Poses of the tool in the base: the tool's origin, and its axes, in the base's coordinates. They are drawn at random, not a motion.
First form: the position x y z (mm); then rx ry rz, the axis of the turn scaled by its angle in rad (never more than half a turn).
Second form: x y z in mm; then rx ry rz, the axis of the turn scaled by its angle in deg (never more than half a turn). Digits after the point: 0 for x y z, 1 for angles.
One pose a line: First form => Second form
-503, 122, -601, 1.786, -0.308, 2.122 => -503, 122, -601, 102.3, -17.6, 121.6
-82, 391, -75, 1.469, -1.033, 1.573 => -82, 391, -75, 84.2, -59.2, 90.1
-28, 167, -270, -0.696, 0.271, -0.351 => -28, 167, -270, -39.9, 15.5, -20.1
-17, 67, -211, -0.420, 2.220, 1.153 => -17, 67, -211, -24.1, 127.2, 66.1
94, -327, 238, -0.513, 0.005, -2.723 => 94, -327, 238, -29.4, 0.3, -156.0
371, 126, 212, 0.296, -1.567, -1.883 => 371, 126, 212, 17.0, -89.8, -107.9
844, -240, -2, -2.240, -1.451, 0.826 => 844, -240, -2, -128.3, -83.1, 47.3
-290, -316, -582, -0.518, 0.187, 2.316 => -290, -316, -582, -29.7, 10.7, 132.7
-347, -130, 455, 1.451, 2.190, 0.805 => -347, -130, 455, 83.1, 125.5, 46.1
